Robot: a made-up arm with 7 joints.
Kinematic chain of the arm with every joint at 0, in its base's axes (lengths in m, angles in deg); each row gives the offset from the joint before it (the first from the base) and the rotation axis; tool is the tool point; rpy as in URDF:
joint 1: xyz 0 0 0.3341 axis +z
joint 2: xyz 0 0 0 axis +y
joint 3: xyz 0 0 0.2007 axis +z
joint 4: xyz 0.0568 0 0 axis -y
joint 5: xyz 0.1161 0 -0.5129 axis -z
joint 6: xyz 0 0 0 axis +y
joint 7: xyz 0.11 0 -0.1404 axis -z
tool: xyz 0 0 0 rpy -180 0 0
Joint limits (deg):
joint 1: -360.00..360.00
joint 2: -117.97..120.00
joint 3: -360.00..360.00
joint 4: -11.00..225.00
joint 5: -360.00..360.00
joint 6: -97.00..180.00
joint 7: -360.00..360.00
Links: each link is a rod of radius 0.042 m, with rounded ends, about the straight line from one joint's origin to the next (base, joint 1, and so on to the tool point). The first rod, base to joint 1, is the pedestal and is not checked.
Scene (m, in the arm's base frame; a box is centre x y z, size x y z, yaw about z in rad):
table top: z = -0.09
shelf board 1: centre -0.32 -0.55 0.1 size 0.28 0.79 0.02 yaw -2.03
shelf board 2: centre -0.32 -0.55 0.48 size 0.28 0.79 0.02 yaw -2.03
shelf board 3: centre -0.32 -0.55 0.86 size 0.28 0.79 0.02 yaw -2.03
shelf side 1: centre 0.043 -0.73 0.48 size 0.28 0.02 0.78 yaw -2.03
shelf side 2: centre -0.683 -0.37 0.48 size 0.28 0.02 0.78 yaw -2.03
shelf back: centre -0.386 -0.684 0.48 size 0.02 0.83 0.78 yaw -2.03
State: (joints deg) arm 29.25 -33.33 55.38 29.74 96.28 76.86 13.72
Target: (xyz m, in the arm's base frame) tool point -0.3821 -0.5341 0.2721
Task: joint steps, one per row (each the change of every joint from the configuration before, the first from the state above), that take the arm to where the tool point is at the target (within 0.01 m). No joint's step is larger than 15 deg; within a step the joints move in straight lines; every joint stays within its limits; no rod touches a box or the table.
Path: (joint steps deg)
1: 9.09 8.60 9.93 -0.37 -3.65 12.46 0.00
2: 9.09 8.60 9.93 -0.37 -3.65 12.47 0.00
3: 9.09 8.60 9.93 -0.37 -3.64 12.46 0.00
4: 9.09 8.60 9.93 -0.38 -3.65 12.46 0.00
5: 9.09 8.60 9.94 -0.37 -3.65 12.47 0.00
6: 9.08 8.60 9.93 -0.37 -3.65 12.46 0.00
7: 3.75 -5.87 1.99 7.28 6.08 -14.15 0.00
8: 3.74 -5.86 1.99 7.27 6.08 -14.14 0.00
9: 3.74 -5.87 1.99 7.28 6.08 -14.15 0.00
10: 3.74 -5.87 2.00 7.27 6.07 -14.14 0.00

